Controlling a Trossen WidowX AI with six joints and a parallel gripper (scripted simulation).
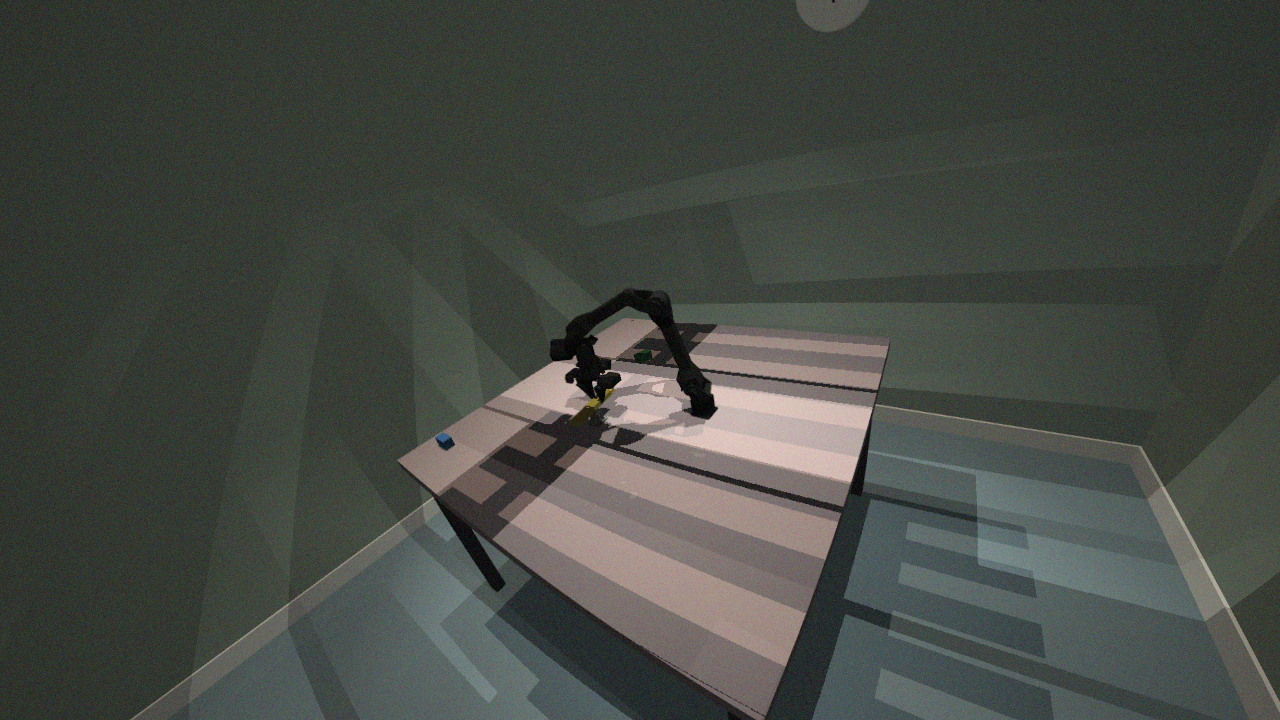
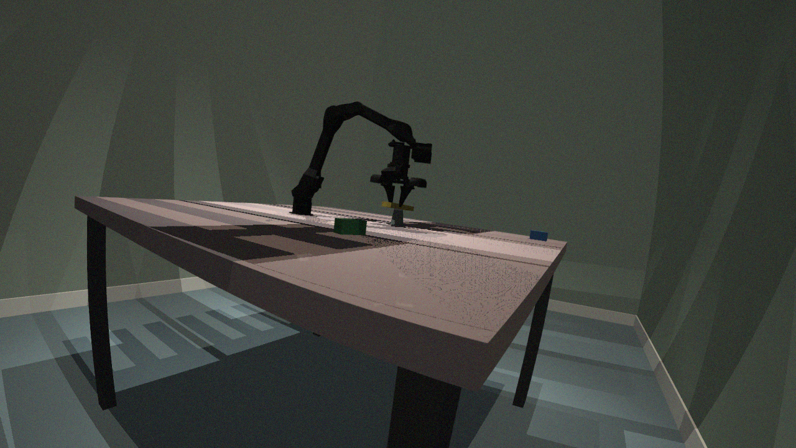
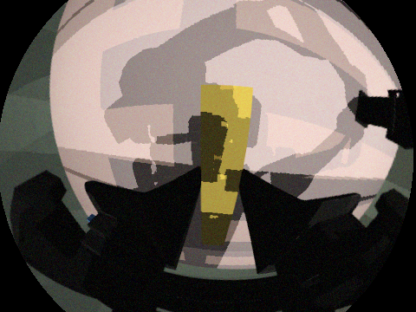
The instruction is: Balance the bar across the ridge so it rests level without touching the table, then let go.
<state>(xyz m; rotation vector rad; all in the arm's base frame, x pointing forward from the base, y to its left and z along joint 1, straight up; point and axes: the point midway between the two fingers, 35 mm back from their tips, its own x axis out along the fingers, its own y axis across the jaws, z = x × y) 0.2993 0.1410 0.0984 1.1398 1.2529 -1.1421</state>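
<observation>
Right now my gripper tip is 30 mm to the right of the bar. From my gripper tip the other things lie so: blue block 440 mm ahead, 360 mm to the left, 50 mm below; green block 390 mm to the right, 120 mm ahead, 50 mm below.
</observation>
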